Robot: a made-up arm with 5 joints.
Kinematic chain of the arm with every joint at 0, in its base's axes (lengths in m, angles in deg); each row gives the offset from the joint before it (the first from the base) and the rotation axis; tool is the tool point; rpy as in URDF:
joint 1: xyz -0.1 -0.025 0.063 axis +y
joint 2: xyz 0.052 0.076 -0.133 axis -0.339 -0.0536 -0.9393
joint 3: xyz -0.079 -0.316 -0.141 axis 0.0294 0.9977 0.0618
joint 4: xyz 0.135 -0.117 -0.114 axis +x
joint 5: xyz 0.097 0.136 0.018 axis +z
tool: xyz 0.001 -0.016 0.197 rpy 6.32 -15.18 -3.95
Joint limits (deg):
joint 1: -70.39..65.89
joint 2: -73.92..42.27
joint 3: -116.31..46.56
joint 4: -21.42..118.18
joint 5: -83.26..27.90
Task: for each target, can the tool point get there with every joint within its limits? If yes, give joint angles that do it. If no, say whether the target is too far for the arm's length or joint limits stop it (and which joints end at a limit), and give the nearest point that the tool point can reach.
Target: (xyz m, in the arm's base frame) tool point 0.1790 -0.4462 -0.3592
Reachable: yes | joints 27.12 -31.69 -29.29 82.63 -34.14
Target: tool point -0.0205 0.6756 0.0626
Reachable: no: joint limits stop it (at a limit: joint 2, joint 4, joint 5) | nearest point 0.3249 0.1746 0.0609 | short by 0.609 m
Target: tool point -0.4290 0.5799 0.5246
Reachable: no: joint limits stop it (at a limit: joint 1, joint 2, joint 3, joint 5) | nearest point -0.3090 0.0062 0.3556 | short by 0.610 m
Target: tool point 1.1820 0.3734 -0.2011
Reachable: no: too far | nearest point 0.7729 0.0646 -0.1168 | short by 0.519 m
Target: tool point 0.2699 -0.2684 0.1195
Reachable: yes | joints -49.68 -10.63 17.11 13.56 -34.58
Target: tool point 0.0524 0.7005 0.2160
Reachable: no: joint limits stop it (at a limit: joint 1, joint 2, joint 4, joint 5) | nearest point 0.2902 0.1735 0.2271 | short by 0.578 m
